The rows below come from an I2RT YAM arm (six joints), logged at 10 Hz.
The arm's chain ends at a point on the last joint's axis. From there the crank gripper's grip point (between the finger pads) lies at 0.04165 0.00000 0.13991 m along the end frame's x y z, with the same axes.
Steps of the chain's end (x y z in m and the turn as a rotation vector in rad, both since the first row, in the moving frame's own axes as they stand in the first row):
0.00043, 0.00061, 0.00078, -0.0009, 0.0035, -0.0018
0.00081, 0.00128, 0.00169, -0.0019, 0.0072, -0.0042
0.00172, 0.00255, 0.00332, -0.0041, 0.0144, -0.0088
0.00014, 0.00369, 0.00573, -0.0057, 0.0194, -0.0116
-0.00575, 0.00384, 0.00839, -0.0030, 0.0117, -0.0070
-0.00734, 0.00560, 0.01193, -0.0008, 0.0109, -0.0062
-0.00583, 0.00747, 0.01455, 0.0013, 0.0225, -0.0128
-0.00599, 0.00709, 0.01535, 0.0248, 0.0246, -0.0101
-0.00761, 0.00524, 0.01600, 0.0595, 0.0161, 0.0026
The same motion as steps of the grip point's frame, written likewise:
0.00092, 0.00066, 0.00063, -0.0009, 0.0035, -0.0018
0.00182, 0.00137, 0.00139, -0.0019, 0.0072, -0.0042
0.00373, 0.00275, 0.00271, -0.0041, 0.0144, -0.0088
0.00285, 0.00399, 0.00489, -0.0057, 0.0194, -0.0116
-0.00412, 0.00396, 0.00789, -0.0030, 0.0117, -0.0070
-0.00582, 0.00545, 0.01147, -0.0008, 0.0109, -0.0062
-0.00270, 0.00674, 0.01358, 0.0013, 0.0225, -0.0128
-0.00258, 0.00320, 0.01424, 0.0248, 0.0246, -0.0101
-0.00535, -0.00295, 0.01507, 0.0595, 0.0161, 0.0026

